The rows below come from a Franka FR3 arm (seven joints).
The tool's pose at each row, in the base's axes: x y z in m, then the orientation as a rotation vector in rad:
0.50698 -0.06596 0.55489 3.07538 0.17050 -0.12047
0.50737 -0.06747 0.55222 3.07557 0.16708 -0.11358
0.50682 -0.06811 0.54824 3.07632 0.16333 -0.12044
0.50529 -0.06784 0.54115 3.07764 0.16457 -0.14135
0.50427 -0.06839 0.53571 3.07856 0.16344 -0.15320
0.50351 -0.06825 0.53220 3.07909 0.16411 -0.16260
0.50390 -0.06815 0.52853 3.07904 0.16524 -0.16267
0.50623 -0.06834 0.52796 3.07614 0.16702 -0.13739
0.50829 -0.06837 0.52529 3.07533 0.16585 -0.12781
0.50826 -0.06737 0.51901 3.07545 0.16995 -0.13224
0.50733 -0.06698 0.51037 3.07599 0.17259 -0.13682
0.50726 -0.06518 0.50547 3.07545 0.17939 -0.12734
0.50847 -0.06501 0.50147 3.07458 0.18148 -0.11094
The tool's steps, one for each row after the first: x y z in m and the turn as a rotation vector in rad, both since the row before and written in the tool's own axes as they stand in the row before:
0.00044 0.00140 0.00272 -0.00041 0.00438 0.00236
-0.00031 0.00035 0.00404 0.00114 -0.00445 0.00229
-0.00091 -0.00082 0.00715 0.00293 -0.01334 -0.00124
-0.00055 0.00016 0.00553 0.00185 -0.00757 0.00048
-0.00038 -0.00039 0.00355 0.00133 -0.00598 -0.00063
0.00079 -0.00023 0.00360 -0.00002 -0.00003 -0.00073
0.00235 0.00042 0.00034 -0.00493 0.01606 -0.00060
0.00228 0.00012 0.00248 -0.00157 0.00608 0.00096
0.00061 -0.00134 0.00619 0.00057 -0.00275 -0.00275
-0.00011 -0.00096 0.00865 0.00097 -0.00285 -0.00181
0.00058 -0.00205 0.00477 -0.00109 0.00621 -0.00421
0.00156 -0.00024 0.00387 -0.00204 0.01054 -0.00102

